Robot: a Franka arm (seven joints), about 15 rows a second.
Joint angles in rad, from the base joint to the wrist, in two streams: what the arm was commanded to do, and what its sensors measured. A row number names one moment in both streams.
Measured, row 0: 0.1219, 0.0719, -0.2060, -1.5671, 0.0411, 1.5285, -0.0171
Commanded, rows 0 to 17: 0.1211, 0.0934, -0.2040, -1.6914, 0.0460, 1.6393, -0.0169; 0.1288, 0.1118, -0.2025, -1.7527, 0.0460, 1.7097, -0.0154; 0.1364, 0.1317, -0.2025, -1.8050, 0.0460, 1.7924, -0.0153; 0.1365, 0.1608, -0.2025, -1.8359, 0.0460, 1.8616, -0.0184; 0.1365, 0.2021, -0.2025, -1.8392, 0.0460, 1.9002, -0.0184; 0.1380, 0.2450, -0.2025, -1.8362, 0.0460, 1.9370, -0.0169; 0.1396, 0.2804, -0.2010, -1.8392, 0.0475, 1.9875, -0.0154; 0.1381, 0.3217, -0.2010, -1.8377, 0.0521, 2.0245, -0.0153; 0.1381, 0.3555, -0.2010, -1.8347, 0.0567, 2.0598, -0.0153; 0.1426, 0.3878, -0.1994, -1.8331, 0.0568, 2.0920, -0.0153; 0.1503, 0.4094, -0.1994, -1.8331, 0.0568, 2.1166, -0.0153; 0.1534, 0.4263, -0.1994, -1.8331, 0.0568, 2.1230, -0.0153; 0.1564, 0.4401, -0.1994, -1.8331, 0.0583, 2.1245, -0.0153; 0.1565, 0.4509, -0.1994, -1.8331, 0.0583, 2.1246, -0.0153; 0.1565, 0.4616, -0.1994, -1.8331, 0.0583, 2.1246, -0.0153; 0.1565, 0.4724, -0.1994, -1.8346, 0.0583, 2.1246, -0.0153; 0.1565, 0.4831, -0.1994, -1.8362, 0.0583, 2.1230, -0.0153; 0.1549, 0.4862, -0.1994, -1.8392, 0.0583, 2.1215, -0.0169
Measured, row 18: 0.1540, 0.4752, -0.1970, -1.8406, 0.0435, 2.1270, -0.0166
